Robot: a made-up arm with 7 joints. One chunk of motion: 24 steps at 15 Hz.
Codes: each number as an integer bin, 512 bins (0 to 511) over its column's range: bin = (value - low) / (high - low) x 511, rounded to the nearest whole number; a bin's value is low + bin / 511 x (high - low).
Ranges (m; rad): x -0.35..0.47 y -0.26..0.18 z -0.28..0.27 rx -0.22..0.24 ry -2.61..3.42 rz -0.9..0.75
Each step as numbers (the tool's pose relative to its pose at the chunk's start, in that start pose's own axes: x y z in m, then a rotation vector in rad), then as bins.
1 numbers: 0.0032 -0.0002 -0.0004 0.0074 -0.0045 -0.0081
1 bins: 220 302 260 253 221 276
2 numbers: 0.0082 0.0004 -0.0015 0.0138 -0.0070 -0.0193
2 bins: 223 302 259 260 221 273
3 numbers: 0.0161 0.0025 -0.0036 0.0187 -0.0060 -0.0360
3 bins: 228 305 257 265 221 268
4 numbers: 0.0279 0.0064 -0.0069 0.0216 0.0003 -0.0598
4 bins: 235 309 254 268 221 260
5 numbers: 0.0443 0.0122 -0.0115 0.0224 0.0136 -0.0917
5 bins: 246 316 249 269 222 250
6 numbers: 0.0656 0.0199 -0.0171 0.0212 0.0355 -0.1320
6 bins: 259 325 244 268 224 238
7 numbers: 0.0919 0.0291 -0.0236 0.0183 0.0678 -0.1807
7 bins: 275 336 238 265 227 223
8 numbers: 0.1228 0.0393 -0.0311 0.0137 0.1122 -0.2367
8 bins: 295 348 231 260 231 205
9 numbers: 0.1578 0.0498 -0.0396 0.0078 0.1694 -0.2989
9 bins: 316 360 223 253 236 186
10 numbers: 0.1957 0.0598 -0.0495 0.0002 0.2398 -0.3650
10 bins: 340 371 214 245 242 166
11 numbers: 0.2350 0.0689 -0.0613 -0.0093 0.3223 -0.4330
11 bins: 365 382 203 234 248 145
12 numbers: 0.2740 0.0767 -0.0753 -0.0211 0.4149 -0.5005
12 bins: 389 391 190 221 256 124
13 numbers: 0.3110 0.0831 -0.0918 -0.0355 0.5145 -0.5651
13 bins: 412 398 175 205 265 104
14 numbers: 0.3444 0.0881 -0.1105 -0.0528 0.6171 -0.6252
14 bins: 433 404 157 186 273 85
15 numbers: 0.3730 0.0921 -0.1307 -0.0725 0.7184 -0.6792
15 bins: 451 409 139 164 282 68
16 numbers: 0.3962 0.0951 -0.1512 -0.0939 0.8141 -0.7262
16 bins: 465 412 120 140 290 54
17 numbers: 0.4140 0.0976 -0.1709 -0.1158 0.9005 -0.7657
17 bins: 476 415 101 116 297 42
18 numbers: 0.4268 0.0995 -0.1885 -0.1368 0.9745 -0.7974
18 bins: 484 418 85 92 304 32
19 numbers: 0.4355 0.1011 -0.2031 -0.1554 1.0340 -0.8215
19 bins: 490 419 71 72 309 24
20 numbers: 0.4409 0.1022 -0.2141 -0.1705 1.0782 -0.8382
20 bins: 493 421 61 55 313 19
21 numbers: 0.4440 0.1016 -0.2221 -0.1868 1.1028 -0.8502
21 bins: 495 420 54 37 315 15
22 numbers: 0.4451 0.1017 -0.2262 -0.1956 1.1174 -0.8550
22 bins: 495 420 50 27 316 14
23 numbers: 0.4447 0.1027 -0.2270 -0.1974 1.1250 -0.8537
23 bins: 495 421 49 25 317 14
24 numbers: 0.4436 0.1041 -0.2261 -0.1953 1.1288 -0.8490
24 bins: 495 423 50 27 317 16
